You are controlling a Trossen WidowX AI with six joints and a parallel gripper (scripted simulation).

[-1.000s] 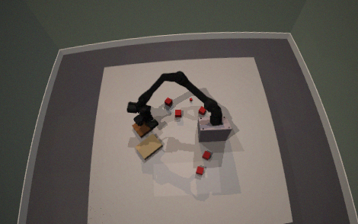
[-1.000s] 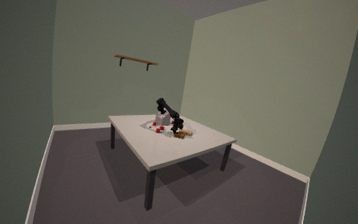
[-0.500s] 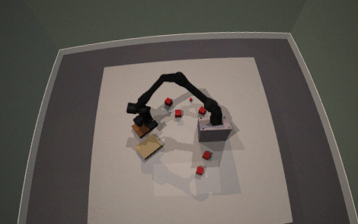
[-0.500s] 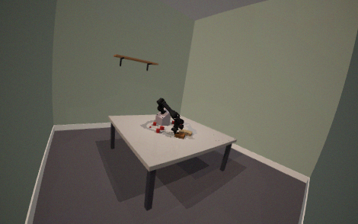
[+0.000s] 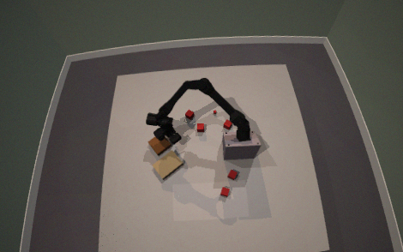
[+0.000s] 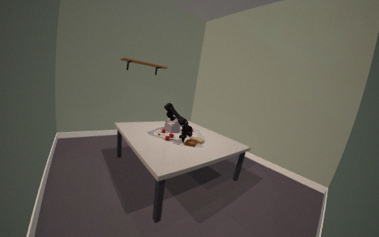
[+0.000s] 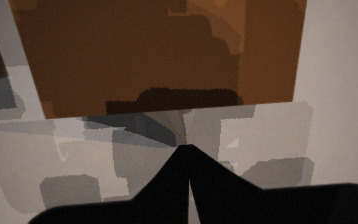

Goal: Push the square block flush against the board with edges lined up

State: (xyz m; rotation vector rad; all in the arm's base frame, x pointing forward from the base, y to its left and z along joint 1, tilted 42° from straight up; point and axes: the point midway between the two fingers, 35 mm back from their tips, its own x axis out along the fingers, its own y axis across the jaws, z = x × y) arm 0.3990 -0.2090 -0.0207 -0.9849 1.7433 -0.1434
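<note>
My gripper tip is 30 mm short of the flat tan wooden piece, 190 mm to the right of it and 10 mm below it. Also, from my gripper tip: brown square block 70 mm ahead, 50 mm to the left, 10 mm above.
</note>
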